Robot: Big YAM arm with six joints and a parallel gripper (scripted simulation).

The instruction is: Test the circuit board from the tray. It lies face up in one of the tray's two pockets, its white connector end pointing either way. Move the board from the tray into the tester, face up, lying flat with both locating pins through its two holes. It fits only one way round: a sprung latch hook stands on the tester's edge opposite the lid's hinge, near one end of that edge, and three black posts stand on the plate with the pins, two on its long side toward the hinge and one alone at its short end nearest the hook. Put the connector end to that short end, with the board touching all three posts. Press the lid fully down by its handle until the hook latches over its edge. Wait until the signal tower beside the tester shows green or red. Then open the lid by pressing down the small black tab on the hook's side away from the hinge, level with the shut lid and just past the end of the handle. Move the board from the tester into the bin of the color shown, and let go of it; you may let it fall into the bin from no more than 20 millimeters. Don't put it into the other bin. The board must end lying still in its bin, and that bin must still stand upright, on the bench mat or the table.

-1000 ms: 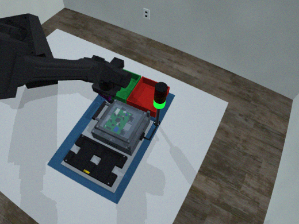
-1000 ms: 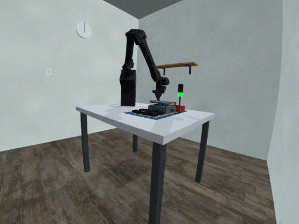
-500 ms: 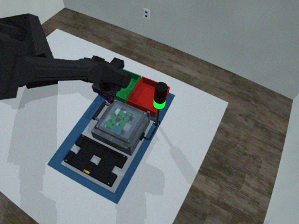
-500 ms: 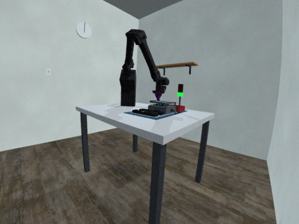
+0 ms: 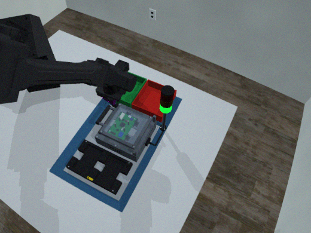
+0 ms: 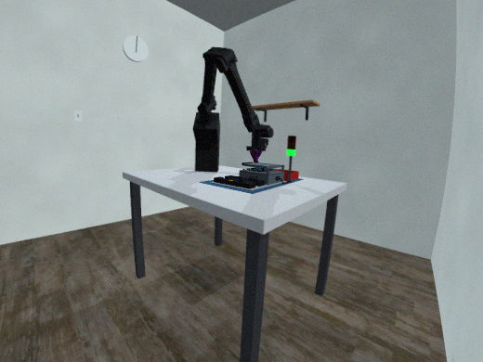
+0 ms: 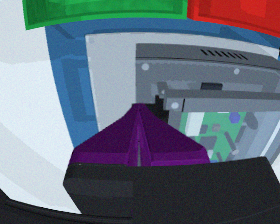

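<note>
Now: hand 1 cm to the left of the black latch hook, 1 cm short of it and 1 cm above it. From my hand the other things lie so: green circuit board: 7 cm to the right, 6 cm ahead, 3 cm below; tester lid: 8 cm to the right, 6 cm ahead, 1 cm below; green bin: 14 cm to the left, 8 cm below.
</note>
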